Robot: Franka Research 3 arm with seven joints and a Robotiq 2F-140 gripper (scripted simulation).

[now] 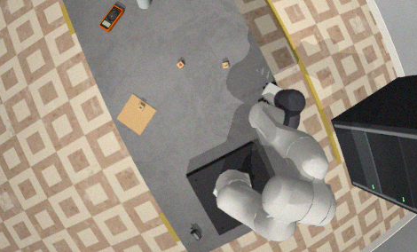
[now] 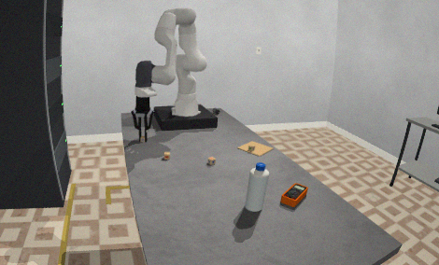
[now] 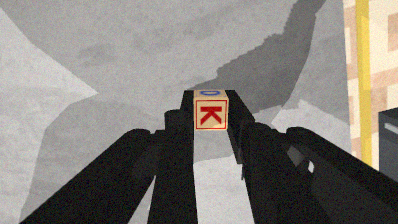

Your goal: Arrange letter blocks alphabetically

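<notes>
Right now the red k block is 2 cm below my hand. Also, from my hand: white bottle: 71 cm ahead, 29 cm to the left, 5 cm above; tan mat: 22 cm ahead, 56 cm to the left, 3 cm below.
</notes>
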